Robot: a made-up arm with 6 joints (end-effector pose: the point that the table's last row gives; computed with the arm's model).
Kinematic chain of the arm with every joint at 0, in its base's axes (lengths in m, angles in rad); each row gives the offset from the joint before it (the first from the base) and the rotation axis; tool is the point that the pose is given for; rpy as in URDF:
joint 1: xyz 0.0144 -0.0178 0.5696 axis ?
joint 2: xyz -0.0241 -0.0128 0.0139 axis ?
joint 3: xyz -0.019 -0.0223 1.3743 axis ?
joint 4: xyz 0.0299 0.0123 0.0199 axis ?
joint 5: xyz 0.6 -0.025 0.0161 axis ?
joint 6: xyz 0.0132 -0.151 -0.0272 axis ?
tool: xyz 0.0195 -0.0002 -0.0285 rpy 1.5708 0 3.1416
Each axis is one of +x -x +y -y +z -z.
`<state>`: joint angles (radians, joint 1 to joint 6).
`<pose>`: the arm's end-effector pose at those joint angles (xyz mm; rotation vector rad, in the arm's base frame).
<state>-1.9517 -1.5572 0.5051 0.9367 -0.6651 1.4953</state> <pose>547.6 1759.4 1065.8 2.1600 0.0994 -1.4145</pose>
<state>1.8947 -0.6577 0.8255 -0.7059 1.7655 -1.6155</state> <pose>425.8 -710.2 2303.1 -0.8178 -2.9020 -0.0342</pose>
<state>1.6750 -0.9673 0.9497 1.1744 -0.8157 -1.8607</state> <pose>271.8 -1522.3 1897.7 0.9629 1.0323 -2.3077</pose>
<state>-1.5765 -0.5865 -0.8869 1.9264 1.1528 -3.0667</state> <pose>96.4 119.7 1686.7 0.5903 -0.2058 2.7270</pose>
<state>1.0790 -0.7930 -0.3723 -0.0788 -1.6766 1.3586</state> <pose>-9.6 -539.3 1768.5 0.9148 -1.6574 0.4989</pose>
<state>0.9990 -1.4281 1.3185 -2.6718 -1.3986 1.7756</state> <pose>-1173.0 -1552.7 1047.2 -1.9795 -0.7028 -0.7812</pose>
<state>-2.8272 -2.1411 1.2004 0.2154 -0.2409 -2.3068</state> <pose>1678.7 706.3 -357.7 0.5548 -2.9244 -0.7958</pose>
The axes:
joint 1: +z
joint 2: +y
joint 3: -y
joint 4: -x
joint 5: -y
joint 6: -x

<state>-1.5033 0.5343 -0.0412 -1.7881 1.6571 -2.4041</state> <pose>52.4 -1130.2 1310.7 -1.8090 0.0173 -0.2094</pose>
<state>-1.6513 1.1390 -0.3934 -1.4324 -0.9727 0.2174</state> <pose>-78.3 -1086.7 567.1 0.6964 -1.6403 2.1637</pose>
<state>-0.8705 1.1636 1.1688 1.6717 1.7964 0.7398</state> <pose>1280.3 -1434.0 1357.0 -1.2688 2.4250 -0.9855</pose>
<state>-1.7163 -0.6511 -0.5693 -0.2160 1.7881 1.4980</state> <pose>-184.6 239.2 1747.4 1.1118 0.8009 -1.2703</pose>
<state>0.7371 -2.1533 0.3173 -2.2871 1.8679 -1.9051</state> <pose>-1180.4 -1054.7 307.5 -0.0619 2.4727 1.3268</pose>
